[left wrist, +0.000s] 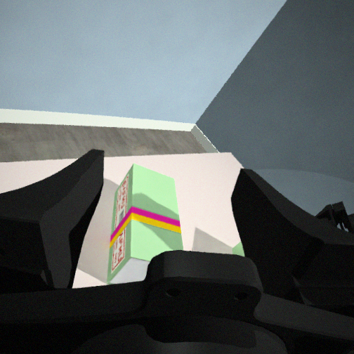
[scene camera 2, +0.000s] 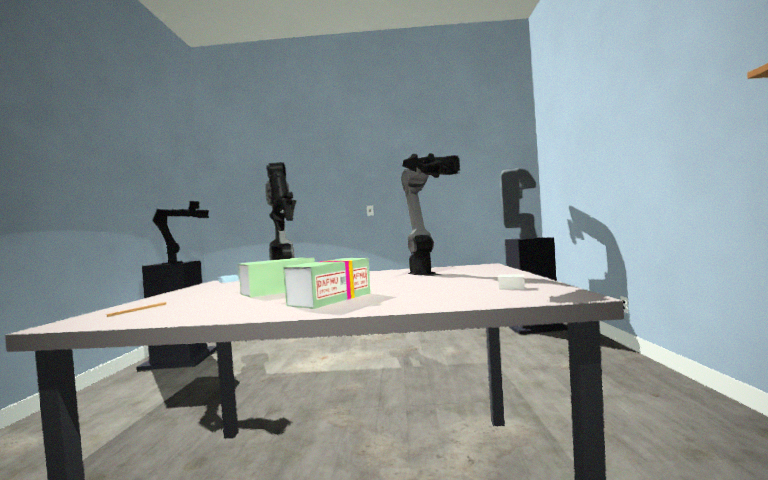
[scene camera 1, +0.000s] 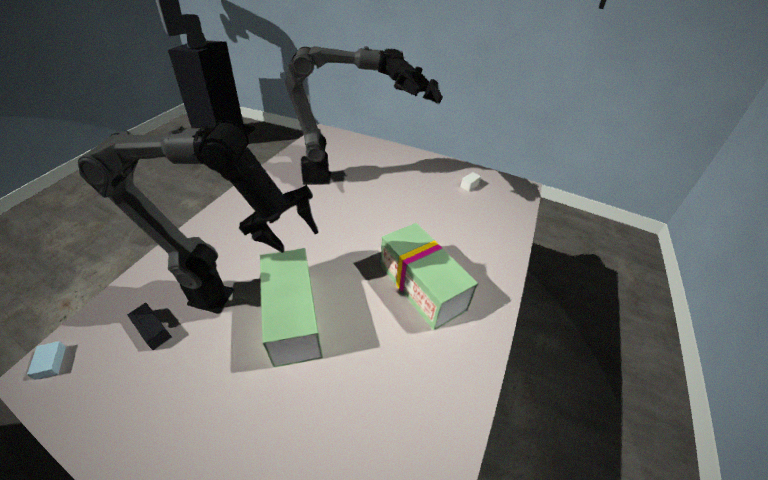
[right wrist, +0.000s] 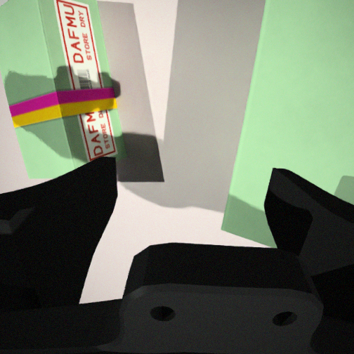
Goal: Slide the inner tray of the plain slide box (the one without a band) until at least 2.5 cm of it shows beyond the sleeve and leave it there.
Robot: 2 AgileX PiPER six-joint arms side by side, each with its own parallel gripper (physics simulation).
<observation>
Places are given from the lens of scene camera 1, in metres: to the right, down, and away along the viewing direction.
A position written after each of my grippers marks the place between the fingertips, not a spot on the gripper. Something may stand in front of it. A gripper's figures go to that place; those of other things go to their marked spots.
my left gripper point(scene camera 1: 429, 96): 0.11, -0.36, 0.82
my right gripper point(scene camera 1: 299, 239): -0.17, 0.00, 0.66
light blue block point(scene camera 1: 47, 359): -0.75, 0.27, 0.64
black block point(scene camera 1: 153, 332): -0.52, 0.21, 0.70
The marked spots on the black block and the light blue block are 0.25 m apart.
</observation>
